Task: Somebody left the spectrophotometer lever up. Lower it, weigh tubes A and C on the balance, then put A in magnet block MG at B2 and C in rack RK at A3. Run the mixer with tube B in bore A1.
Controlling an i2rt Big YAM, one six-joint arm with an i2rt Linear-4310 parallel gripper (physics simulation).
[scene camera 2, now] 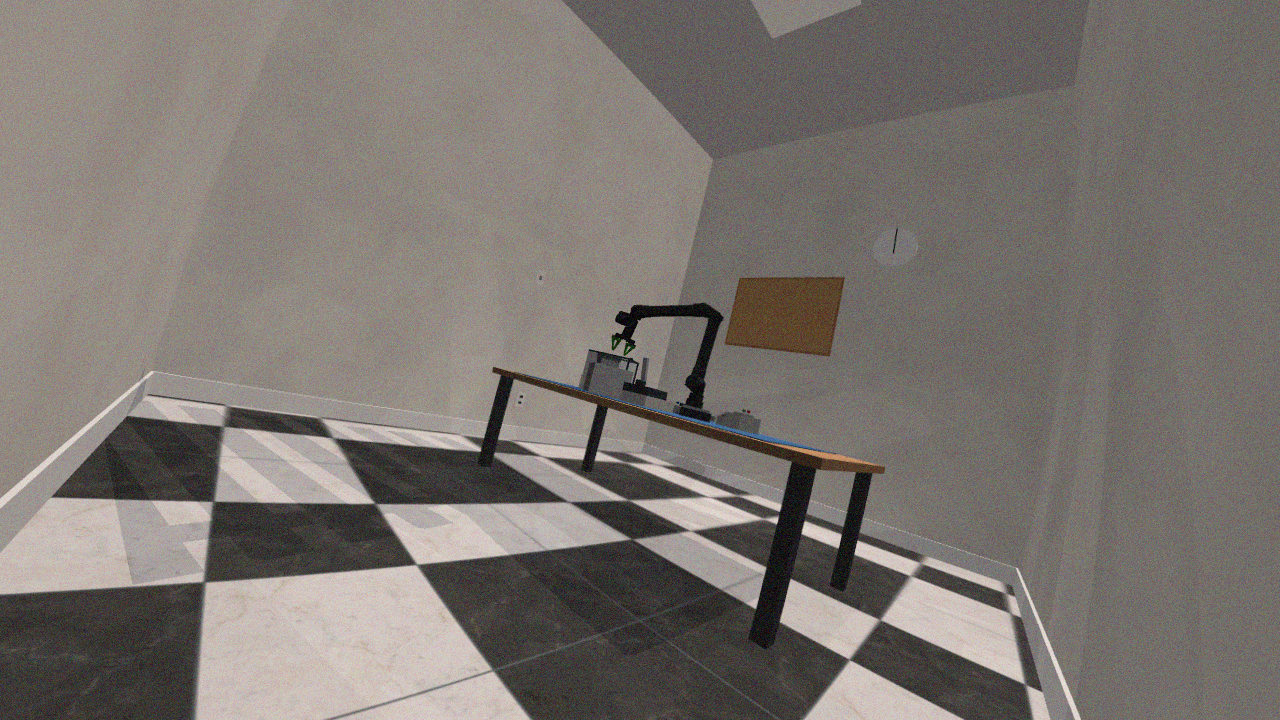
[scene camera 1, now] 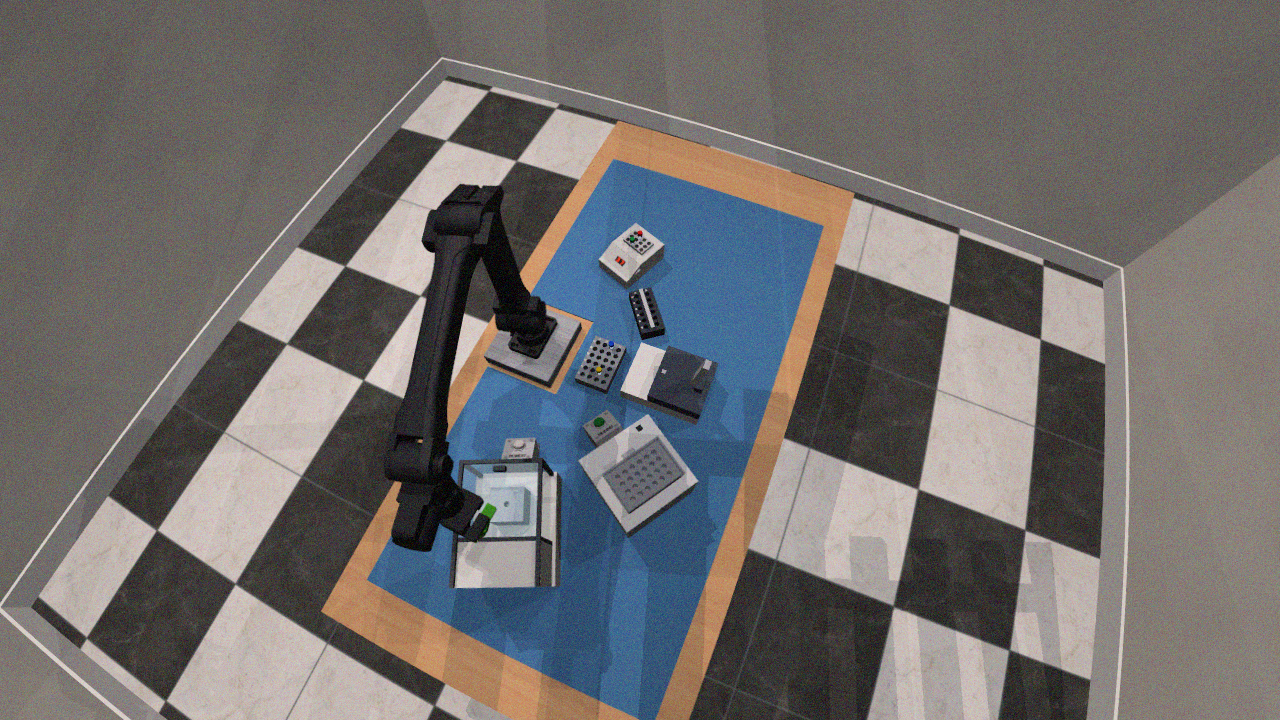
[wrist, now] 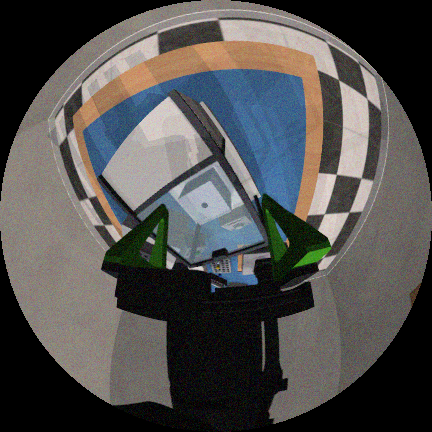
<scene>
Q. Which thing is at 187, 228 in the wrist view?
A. A balance door.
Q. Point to a green-button box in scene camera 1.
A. At 602, 428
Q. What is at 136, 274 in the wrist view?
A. The gripper.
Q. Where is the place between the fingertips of the gripper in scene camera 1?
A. At 463, 521
</scene>
